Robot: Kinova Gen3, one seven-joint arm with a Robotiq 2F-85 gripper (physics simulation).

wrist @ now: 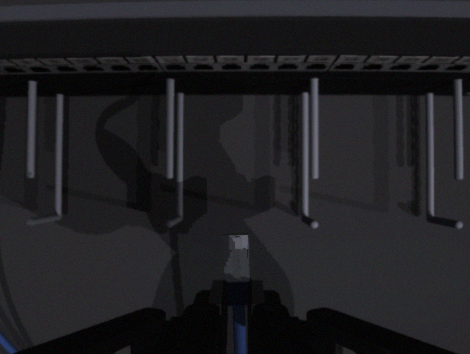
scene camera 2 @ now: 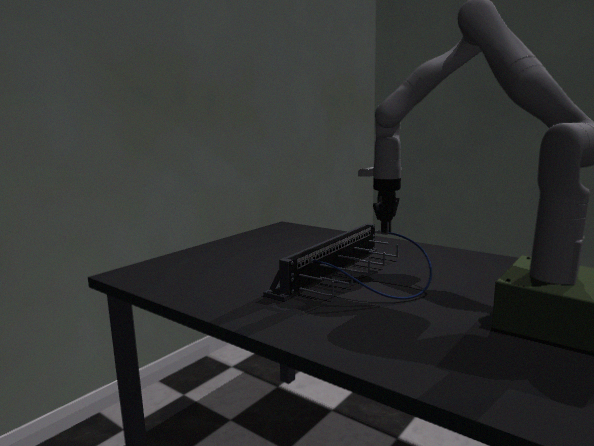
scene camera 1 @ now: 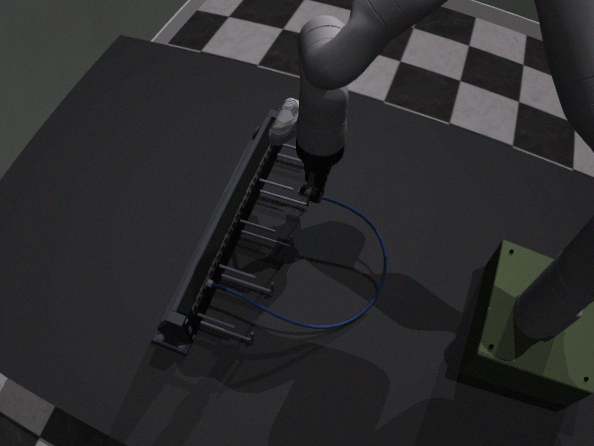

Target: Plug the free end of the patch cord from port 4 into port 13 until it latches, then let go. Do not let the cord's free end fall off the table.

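Frame: origin at the arm's base, x ahead, y left, z up, level; centimetres.
Where they show: gripper, fingertip midpoint: (wrist: 238, 300) (scene camera 2: 386, 233) (scene camera 1: 316, 197); arm's base, origin of the base link: (scene camera 2: 552, 276) (scene camera 1: 535, 314).
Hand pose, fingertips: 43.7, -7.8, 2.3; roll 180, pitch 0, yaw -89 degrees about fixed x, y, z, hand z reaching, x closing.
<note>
Each offset is from my fingertips to the top centre of the thing, as dx, dy, dz. "spot": to the spot under its first point. Level surfaces: height alone.
My gripper (scene camera 1: 312, 195) (scene camera 2: 386, 229) (wrist: 238, 300) is shut on the clear plug @[+2.2, +0.1, +1.1] (wrist: 239, 257) at the free end of the blue cord (scene camera 1: 385, 260) (scene camera 2: 430, 270) (wrist: 240, 340). The plug points at the panel @[+11.4, +5.3, -2.6] (scene camera 1: 222, 216) (scene camera 2: 286, 275) (wrist: 235, 37) but stands apart from it, at about its top height. Port numbers are unreadable in the wrist view. The leftmost port @[spot: +13.0, +4.4, -5.2] (wrist: 174, 66) of the middle group appears to be port 13; the plug lines up to its right, near that group's third port. The cord's other end @[spot: +11.8, +20.1, -4.4] (scene camera 1: 210, 283) sits in the panel near its near end.
Thin metal rods (scene camera 1: 284, 197) (wrist: 170, 130) (wrist: 314, 130) stick out from the panel, some with bent tips. In the wrist view the plug lies between two rod pairs. The cord loops over the table @[dz -12.7] (scene camera 1: 90, 150) (scene camera 2: 200, 260). The green robot base (scene camera 1: 525, 260) (scene camera 2: 540, 315) stands right.
</note>
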